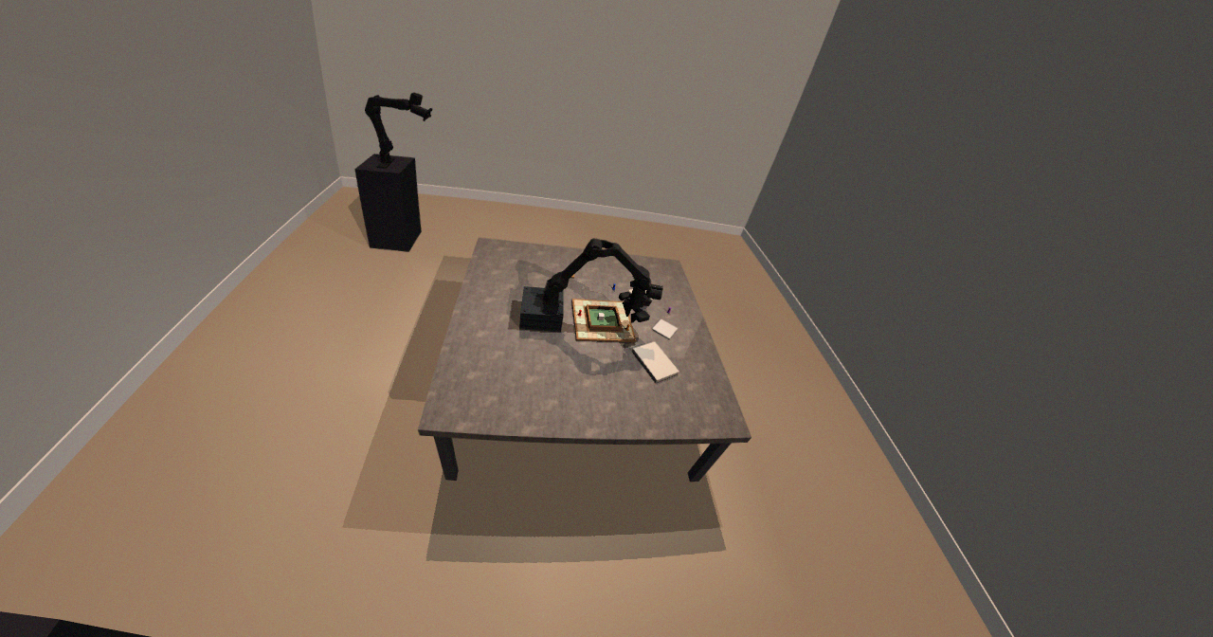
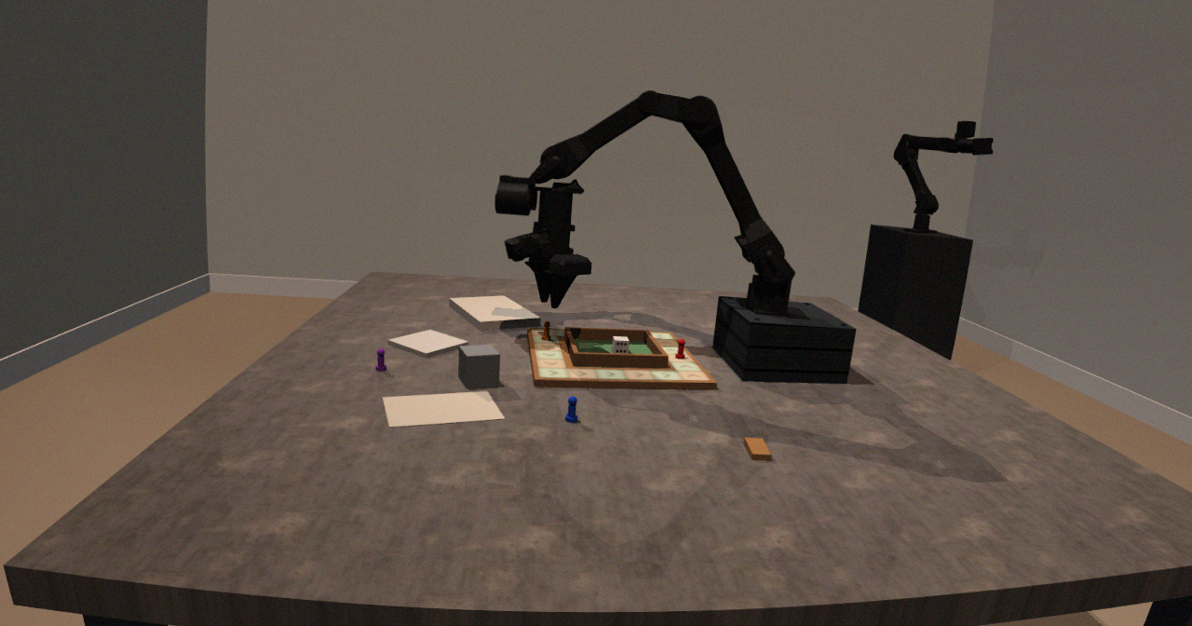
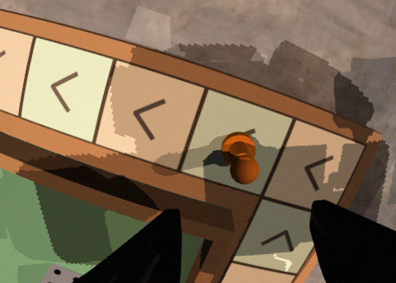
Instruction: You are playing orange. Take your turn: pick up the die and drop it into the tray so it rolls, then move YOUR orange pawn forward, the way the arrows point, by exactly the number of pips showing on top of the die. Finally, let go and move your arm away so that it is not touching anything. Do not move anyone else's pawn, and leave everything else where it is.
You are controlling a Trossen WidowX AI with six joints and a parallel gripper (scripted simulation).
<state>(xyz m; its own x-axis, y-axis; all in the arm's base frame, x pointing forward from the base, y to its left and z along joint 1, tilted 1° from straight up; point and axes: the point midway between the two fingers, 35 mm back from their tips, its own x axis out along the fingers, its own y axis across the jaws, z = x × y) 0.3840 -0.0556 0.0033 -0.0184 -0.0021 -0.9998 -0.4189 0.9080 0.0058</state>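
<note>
My gripper tip is 50 mm above the orange pawn. Round my gripper tip: grey cube 100 mm ahead, 200 mm to the left, 50 mm below; then white die 130 mm behind, 60 mm to the left, 50 mm below; then white slab 110 mm ahead, 190 mm to the right, 70 mm below.
</note>
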